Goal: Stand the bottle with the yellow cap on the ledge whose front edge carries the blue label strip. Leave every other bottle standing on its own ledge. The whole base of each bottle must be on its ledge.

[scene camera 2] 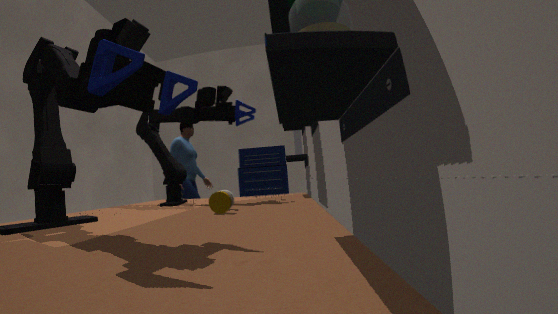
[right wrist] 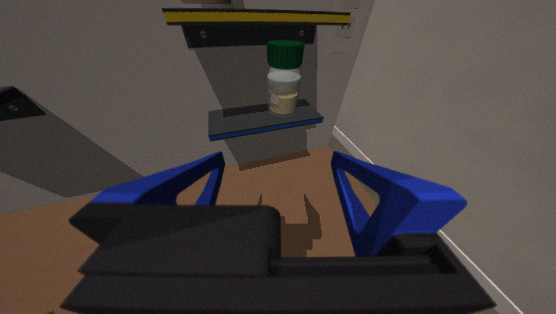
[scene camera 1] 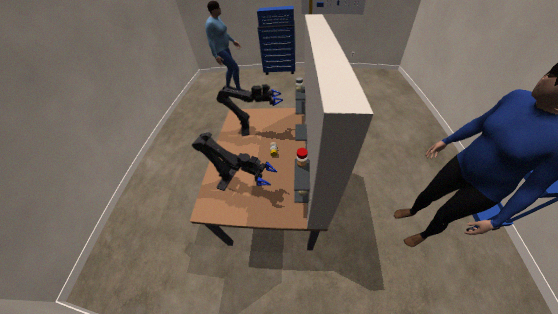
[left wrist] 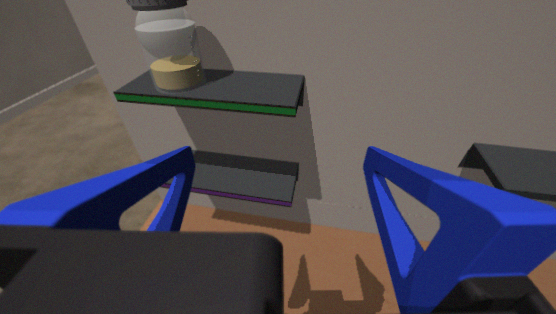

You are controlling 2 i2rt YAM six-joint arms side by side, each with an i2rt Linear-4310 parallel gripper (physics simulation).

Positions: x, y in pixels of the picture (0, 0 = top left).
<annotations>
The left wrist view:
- left gripper: 279, 156
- wall panel: 423, 87
</annotations>
